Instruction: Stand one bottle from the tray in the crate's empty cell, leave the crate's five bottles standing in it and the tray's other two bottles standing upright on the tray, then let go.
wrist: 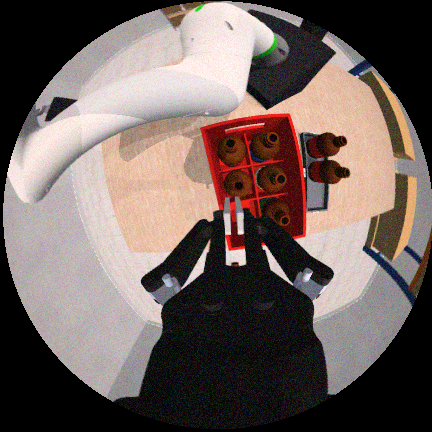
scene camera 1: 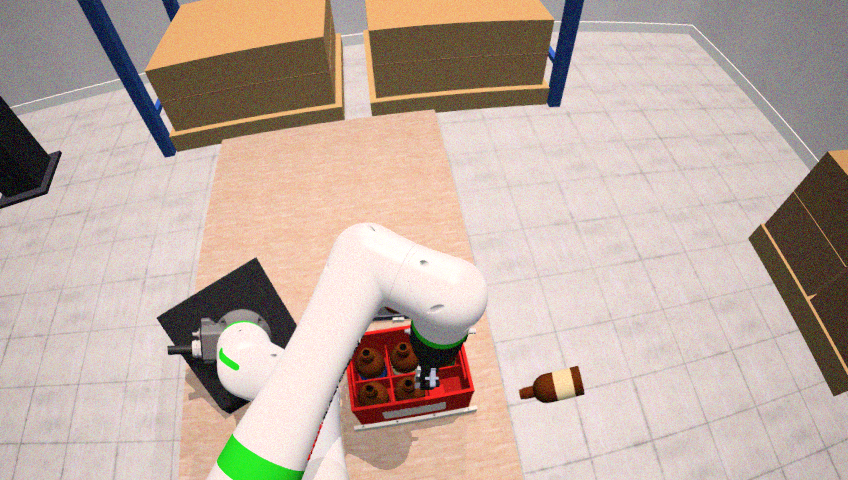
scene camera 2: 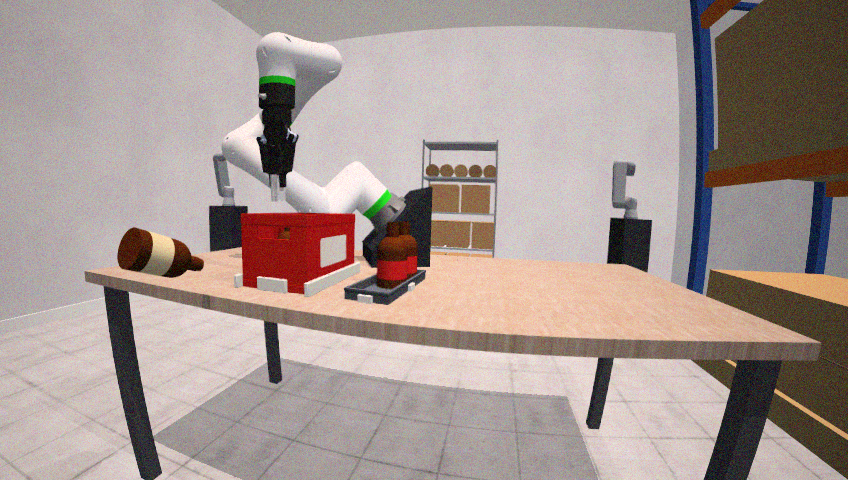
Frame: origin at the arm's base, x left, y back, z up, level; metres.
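Seen in the pictures: gripper, fingertip midpoint: (wrist: 232, 204) (scene camera 1: 421, 383) (scene camera 2: 278, 201); arm's base at its link origin: (wrist: 263, 47) (scene camera 2: 391, 218).
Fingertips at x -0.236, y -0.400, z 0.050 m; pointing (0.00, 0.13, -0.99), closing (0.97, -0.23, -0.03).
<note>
Pixels of each thing's middle, then the offset from my fingertips to it. Level surfaces: height alone.
- red crate at the middle of its body: (scene camera 1: 408, 374) (wrist: 254, 181) (scene camera 2: 303, 246) dx +0.065, dy +0.018, dz -0.120 m
- brown bottle with a cream label, body centre: (scene camera 2: 167, 257) (scene camera 1: 550, 387) dx -0.075, dy -0.302, dz -0.112 m
- grey tray at the middle of its body: (scene camera 2: 390, 282) (scene camera 1: 397, 301) (wrist: 316, 172) dx +0.309, dy -0.013, dz -0.195 m
- wooden table at its surface level: dz -0.208 m
My gripper (scene camera 1: 428, 378) (scene camera 2: 275, 187) (wrist: 232, 204) is shut with nothing between the fingers, above the empty-cell end of the red crate (scene camera 1: 458, 400) (scene camera 2: 267, 264) (wrist: 297, 190). A brown bottle with a cream label (scene camera 1: 553, 384) (scene camera 2: 159, 253) is on its side beyond the table's edge, apart from the gripper, seemingly in the air. Five bottles stand in the crate, among them one (wrist: 231, 150) at a corner; the fifth is hidden behind the gripper in scene camera 1. Two red-labelled bottles (scene camera 2: 391, 270) (wrist: 327, 145) stand upright on the grey tray (scene camera 2: 360, 293) (wrist: 316, 197).
The wooden table (scene camera 1: 333, 184) (scene camera 2: 535, 309) (wrist: 360, 110) carries the crate, the tray and the arm's black base plate (scene camera 1: 208, 297) (wrist: 300, 75). White strips (scene camera 2: 333, 279) edge the crate's foot. Stacked boxes (scene camera 1: 458, 59) stand beyond the table's far end.
</note>
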